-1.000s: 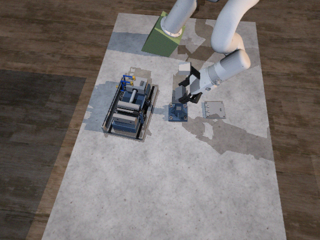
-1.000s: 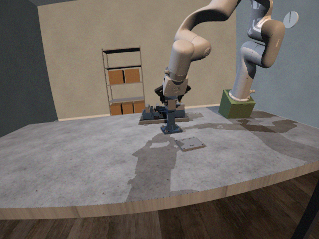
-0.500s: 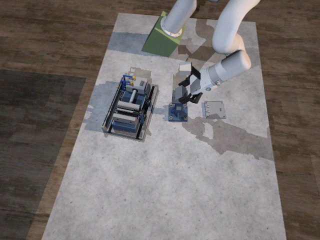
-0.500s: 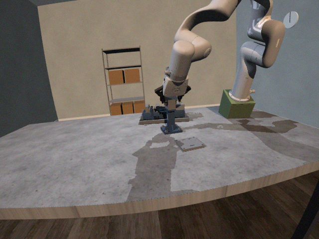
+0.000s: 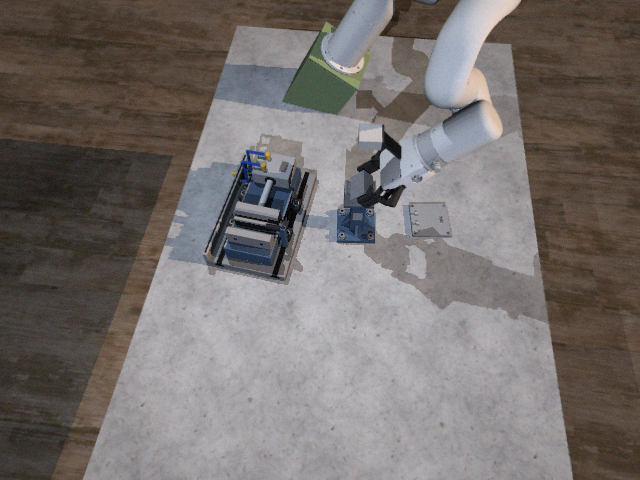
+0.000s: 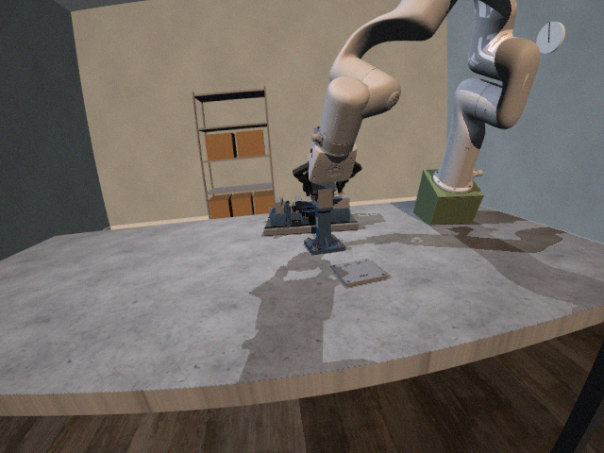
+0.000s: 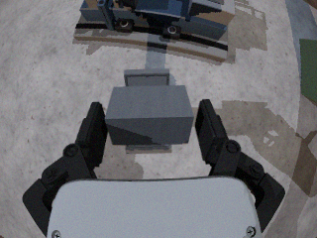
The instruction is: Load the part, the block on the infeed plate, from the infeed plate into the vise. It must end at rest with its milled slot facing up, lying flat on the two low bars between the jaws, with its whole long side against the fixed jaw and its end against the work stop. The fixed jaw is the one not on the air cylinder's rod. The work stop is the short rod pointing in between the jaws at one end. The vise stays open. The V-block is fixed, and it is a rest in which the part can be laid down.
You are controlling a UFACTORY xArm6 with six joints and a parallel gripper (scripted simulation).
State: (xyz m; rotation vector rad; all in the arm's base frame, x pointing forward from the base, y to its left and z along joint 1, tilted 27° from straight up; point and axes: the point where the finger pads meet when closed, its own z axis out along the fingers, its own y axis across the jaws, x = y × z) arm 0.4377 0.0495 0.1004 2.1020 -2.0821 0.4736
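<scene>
The part is 1 cm below my hand. Also, from my hand: air cylinder rod: 23 cm to the right, 9 cm below, 1 cm behind; air cylinder: 22 cm to the right, 9 cm below, 9 cm behind; blue vise body: 23 cm to the right, 12 cm below, 1 cm ahead.
</scene>
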